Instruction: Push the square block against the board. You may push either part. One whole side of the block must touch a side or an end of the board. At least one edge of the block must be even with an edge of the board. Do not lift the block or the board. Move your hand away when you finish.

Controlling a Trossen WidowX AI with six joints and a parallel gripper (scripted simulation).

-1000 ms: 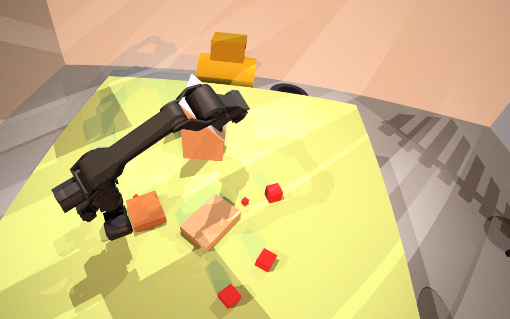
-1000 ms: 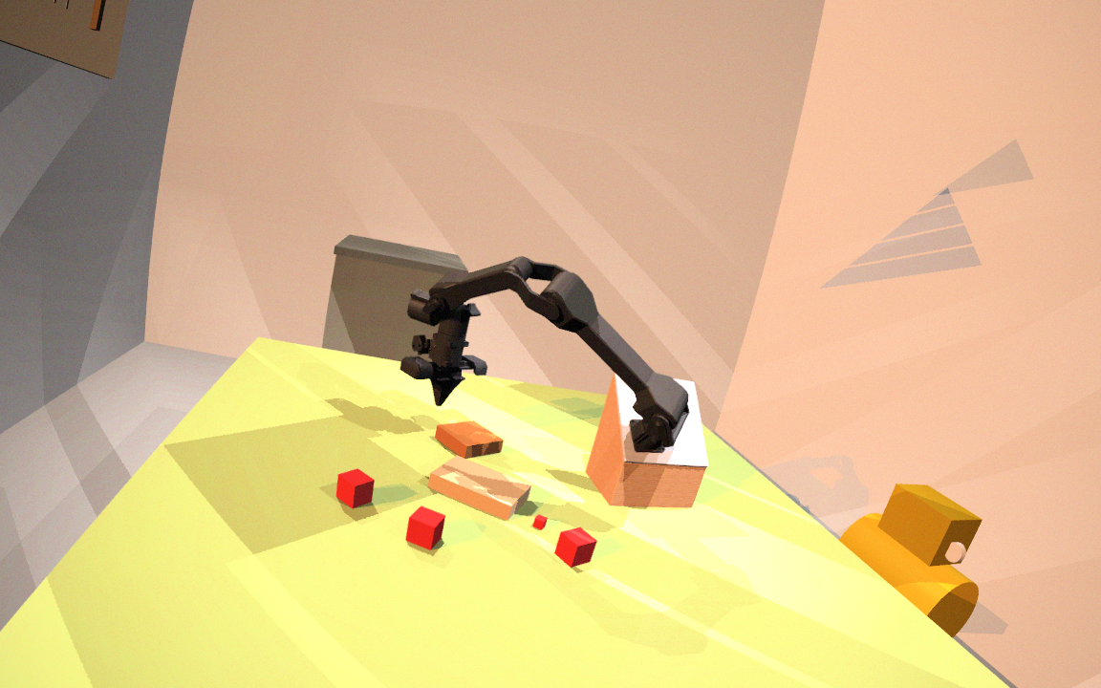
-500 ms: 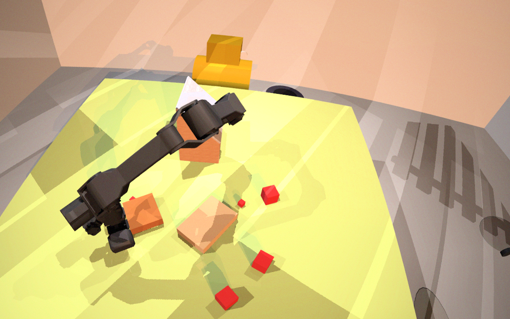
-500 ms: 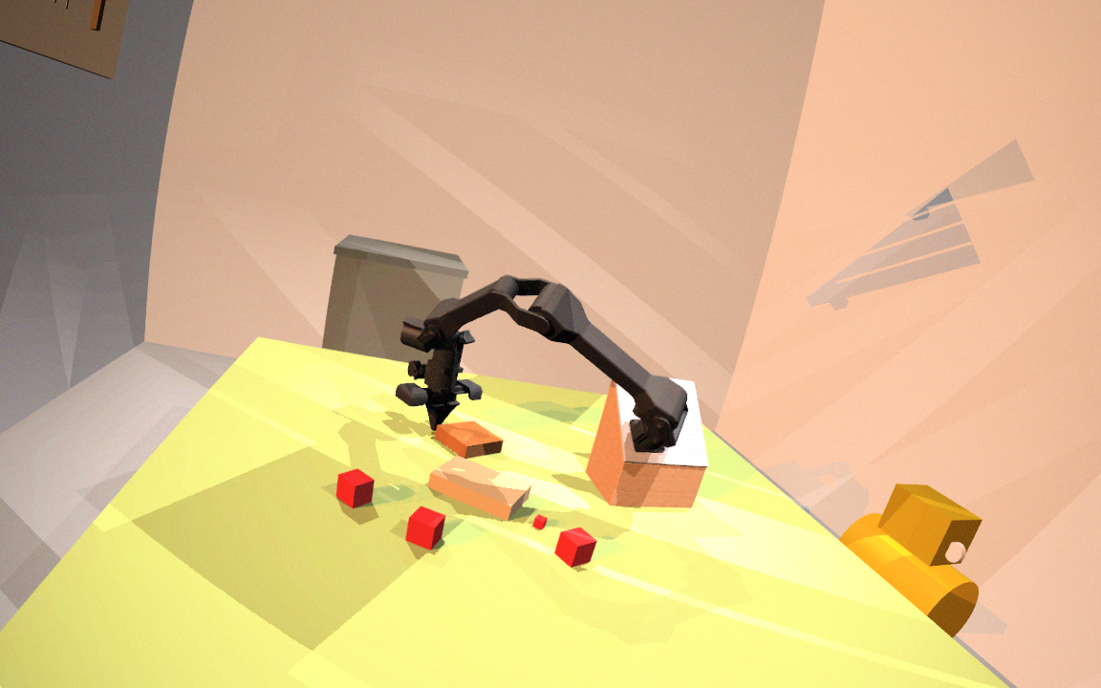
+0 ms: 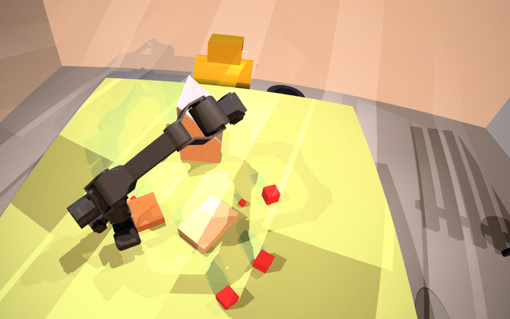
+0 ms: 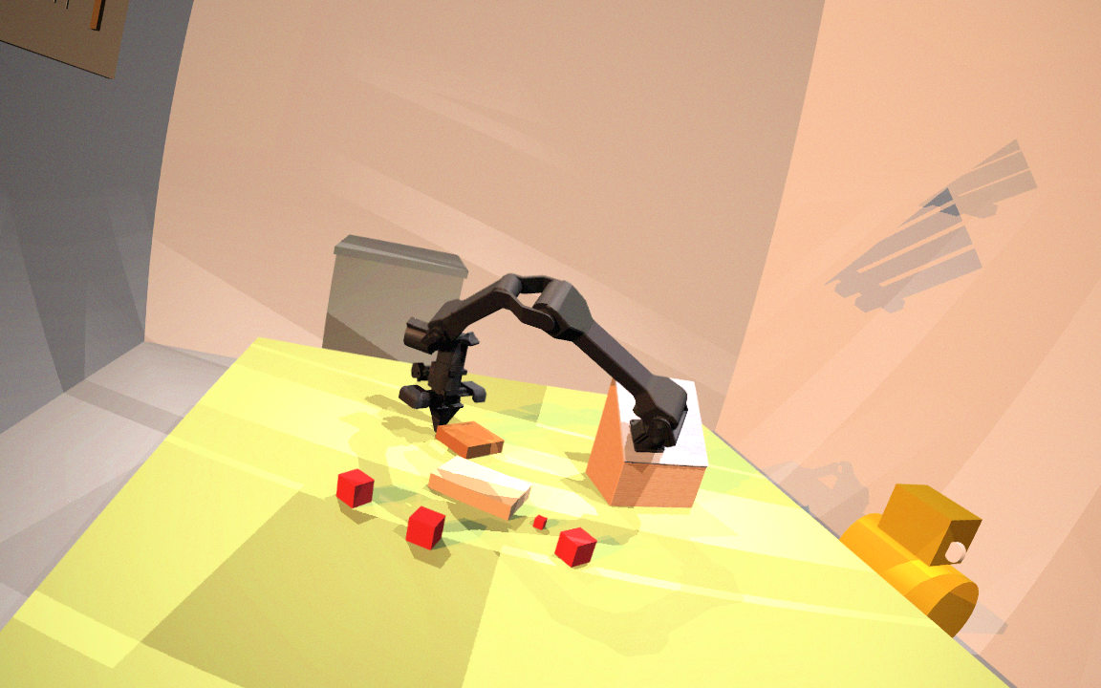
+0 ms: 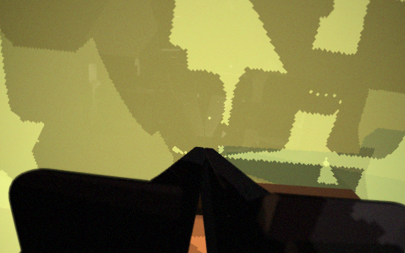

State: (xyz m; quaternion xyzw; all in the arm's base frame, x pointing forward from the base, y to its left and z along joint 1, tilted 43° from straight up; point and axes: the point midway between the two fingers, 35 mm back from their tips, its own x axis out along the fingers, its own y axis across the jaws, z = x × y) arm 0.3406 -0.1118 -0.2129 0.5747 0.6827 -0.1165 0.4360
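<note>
My gripper tip is now 60 mm past the square block, 40 mm to the right of it and 10 mm below it. The rest, counted from my gripper tip: board: 40 mm behind, 230 mm to the left, 10 mm above.
</note>
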